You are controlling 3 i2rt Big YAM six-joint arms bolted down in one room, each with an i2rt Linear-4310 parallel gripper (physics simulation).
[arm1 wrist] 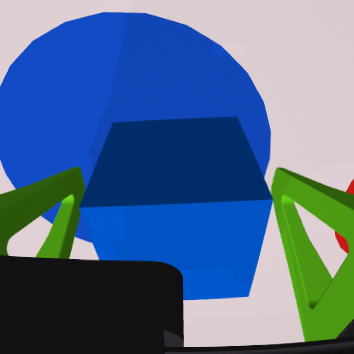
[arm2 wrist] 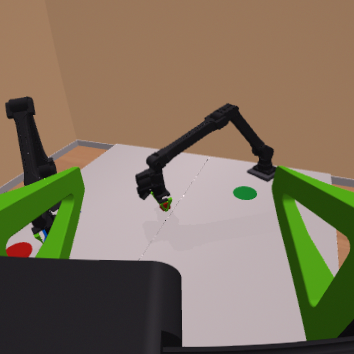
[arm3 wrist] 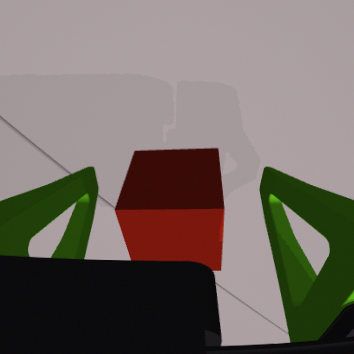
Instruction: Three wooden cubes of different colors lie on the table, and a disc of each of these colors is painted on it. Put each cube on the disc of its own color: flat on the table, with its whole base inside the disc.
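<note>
Red cube visible. Blue cube, blue disc too.
</note>
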